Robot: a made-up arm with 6 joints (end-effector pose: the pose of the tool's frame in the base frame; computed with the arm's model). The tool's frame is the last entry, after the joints.
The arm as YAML. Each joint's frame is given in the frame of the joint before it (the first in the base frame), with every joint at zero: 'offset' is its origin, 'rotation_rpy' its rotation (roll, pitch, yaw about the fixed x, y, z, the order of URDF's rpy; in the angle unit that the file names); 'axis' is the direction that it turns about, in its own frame. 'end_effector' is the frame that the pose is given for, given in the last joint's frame.
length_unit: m
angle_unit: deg
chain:
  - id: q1
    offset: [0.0, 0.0, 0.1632]
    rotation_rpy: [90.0, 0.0, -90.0]
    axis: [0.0, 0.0, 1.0]
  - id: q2
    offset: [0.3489, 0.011, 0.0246]
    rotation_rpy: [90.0, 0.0, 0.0]
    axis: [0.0, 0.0, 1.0]
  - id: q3
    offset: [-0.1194, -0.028, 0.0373]
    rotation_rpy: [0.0, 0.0, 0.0]
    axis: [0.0, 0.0, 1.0]
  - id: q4
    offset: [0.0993, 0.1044, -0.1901]
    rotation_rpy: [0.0, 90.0, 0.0]
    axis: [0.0, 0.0, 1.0]
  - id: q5
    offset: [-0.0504, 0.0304, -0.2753]
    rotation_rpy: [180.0, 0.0, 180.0]
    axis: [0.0, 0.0, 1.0]
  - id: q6
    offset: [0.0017, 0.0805, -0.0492]
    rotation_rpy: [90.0, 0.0, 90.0]
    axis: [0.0, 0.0, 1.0]
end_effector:
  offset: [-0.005, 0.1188, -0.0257]
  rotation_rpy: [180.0, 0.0, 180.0]
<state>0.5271 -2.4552 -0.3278 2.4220 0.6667 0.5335</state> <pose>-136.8 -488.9 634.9 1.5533 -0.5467 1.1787</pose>
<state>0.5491 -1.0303 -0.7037 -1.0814 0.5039 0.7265</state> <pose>-299.4 -285.5 530.7 -2.3846 0.7591 -0.4372</pose>
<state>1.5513 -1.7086 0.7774 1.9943 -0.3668 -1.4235</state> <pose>-220.2 -2.7 349.7 -0.8792 0.5289 3.0102</pose>
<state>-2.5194 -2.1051 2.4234 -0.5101 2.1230 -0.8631</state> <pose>-74.2 39.8 -105.6 -0.0992 -0.8969 -2.0750</pose>
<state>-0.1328 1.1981 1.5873 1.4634 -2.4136 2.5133</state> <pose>135.1 -359.7 236.5 -2.8023 -0.6227 2.8069</pose>
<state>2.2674 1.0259 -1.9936 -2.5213 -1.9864 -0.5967</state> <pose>-220.4 475.2 238.6 -2.8754 0.4373 -1.6361</pose>
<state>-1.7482 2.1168 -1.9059 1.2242 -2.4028 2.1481</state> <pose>6.0 -23.7 -210.4 -1.3758 1.2562 -0.2891</pose>
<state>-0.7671 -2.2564 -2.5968 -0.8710 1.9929 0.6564</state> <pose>59.6 -251.6 104.8 2.7535 -0.3128 2.4150</pose>
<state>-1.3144 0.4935 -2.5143 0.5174 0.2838 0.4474</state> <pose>-93.2 -240.3 -269.7 0.2734 -1.5240 1.3981</pose>
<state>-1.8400 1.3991 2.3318 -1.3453 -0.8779 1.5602</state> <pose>125.3 -40.6 -390.0 1.5641 -0.9402 -0.3785</pose>
